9 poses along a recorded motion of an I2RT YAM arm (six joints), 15 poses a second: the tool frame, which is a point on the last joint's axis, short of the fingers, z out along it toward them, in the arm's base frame.
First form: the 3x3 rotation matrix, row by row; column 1 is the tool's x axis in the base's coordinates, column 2 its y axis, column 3 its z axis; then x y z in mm. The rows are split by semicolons.
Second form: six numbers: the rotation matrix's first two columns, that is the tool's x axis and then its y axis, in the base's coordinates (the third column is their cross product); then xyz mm. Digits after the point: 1 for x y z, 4 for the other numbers.
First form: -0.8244 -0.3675 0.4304; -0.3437 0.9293 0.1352; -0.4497 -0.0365 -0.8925; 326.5 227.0 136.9
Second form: -0.8244 -0.3437 -0.4497 -0.3675 0.9293 -0.0365 326.5 227.0 136.9
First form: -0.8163 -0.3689 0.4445; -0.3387 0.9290 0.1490; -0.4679 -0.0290 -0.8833; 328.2 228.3 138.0
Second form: -0.8163 -0.3387 -0.4679 -0.3689 0.9290 -0.0290 328.2 228.3 138.0
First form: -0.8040 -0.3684 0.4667; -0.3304 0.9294 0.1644; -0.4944 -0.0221 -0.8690; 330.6 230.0 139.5
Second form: -0.8040 -0.3304 -0.4944 -0.3684 0.9294 -0.0221 330.6 230.0 139.5
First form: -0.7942 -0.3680 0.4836; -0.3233 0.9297 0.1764; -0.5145 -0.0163 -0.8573; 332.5 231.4 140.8
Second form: -0.7942 -0.3233 -0.5145 -0.3680 0.9297 -0.0163 332.5 231.4 140.8
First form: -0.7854 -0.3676 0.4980; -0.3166 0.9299 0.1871; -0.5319 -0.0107 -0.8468; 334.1 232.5 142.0
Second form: -0.7854 -0.3166 -0.5319 -0.3676 0.9299 -0.0107 334.1 232.5 142.0
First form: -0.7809 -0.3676 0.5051; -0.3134 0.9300 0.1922; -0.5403 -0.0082 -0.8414; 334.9 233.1 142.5
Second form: -0.7809 -0.3134 -0.5403 -0.3676 0.9300 -0.0082 334.9 233.1 142.5
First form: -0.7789 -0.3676 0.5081; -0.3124 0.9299 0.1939; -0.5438 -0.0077 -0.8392; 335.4 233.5 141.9
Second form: -0.7789 -0.3124 -0.5438 -0.3676 0.9299 -0.0077 335.4 233.5 141.9
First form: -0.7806 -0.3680 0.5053; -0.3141 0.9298 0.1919; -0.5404 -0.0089 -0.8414; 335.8 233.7 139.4
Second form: -0.7806 -0.3141 -0.5404 -0.3680 0.9298 -0.0089 335.8 233.7 139.4
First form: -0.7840 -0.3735 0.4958; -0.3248 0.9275 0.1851; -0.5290 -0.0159 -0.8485; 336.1 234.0 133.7
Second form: -0.7840 -0.3248 -0.5290 -0.3735 0.9275 -0.0159 336.1 234.0 133.7
